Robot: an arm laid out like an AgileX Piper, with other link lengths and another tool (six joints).
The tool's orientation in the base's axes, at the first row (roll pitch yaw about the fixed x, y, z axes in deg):
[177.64, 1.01, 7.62]
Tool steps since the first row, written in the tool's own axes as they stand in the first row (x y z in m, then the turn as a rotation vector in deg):
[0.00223, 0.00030, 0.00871, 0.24, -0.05, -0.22]
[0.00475, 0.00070, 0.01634, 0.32, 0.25, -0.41]
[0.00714, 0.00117, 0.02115, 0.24, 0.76, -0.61]
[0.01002, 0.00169, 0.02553, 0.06, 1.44, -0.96]
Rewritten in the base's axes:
[0.00215, -0.00038, -0.00873, 0.23, 0.09, 0.21]
[0.00460, -0.00077, -0.01638, 0.36, -0.19, 0.41]
[0.00698, -0.00112, -0.02121, 0.35, -0.69, 0.64]
[0.00985, -0.00145, -0.02561, 0.26, -1.38, 1.02]

